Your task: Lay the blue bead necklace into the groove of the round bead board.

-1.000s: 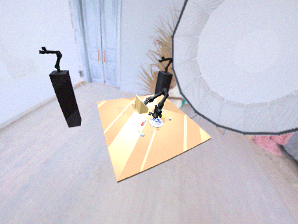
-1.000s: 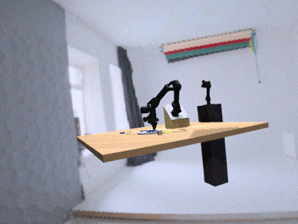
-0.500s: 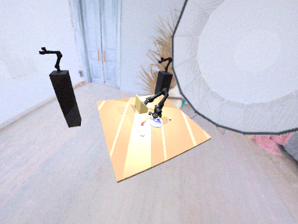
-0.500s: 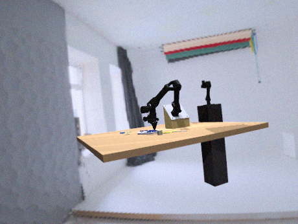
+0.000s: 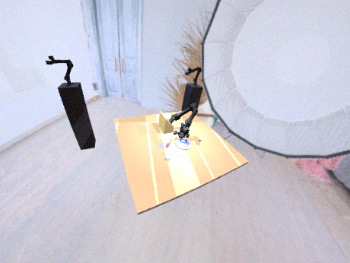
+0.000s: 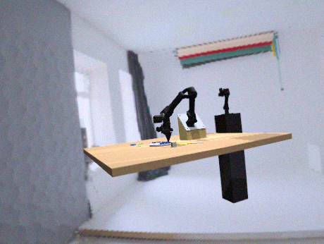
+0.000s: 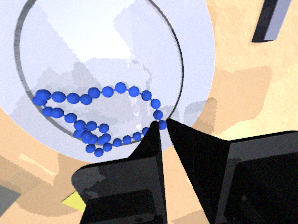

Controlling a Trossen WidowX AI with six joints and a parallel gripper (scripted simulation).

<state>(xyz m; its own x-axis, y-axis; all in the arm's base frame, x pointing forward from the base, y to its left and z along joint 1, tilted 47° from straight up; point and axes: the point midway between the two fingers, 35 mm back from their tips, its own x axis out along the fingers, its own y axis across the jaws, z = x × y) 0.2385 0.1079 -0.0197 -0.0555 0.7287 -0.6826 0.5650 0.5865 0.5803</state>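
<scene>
My gripper tip is 6 cm short of the round bead board, 1 cm to the right of it and 1 cm above it. From my gripper tip the other things lie so: yellow flat piece (17 cm to the left, 7 cm behind, 2 cm below); red-and-grey object (17 cm to the right, 4 cm ahead, 1 cm below); white cylinder (25 cm to the left, 6 cm ahead).
</scene>
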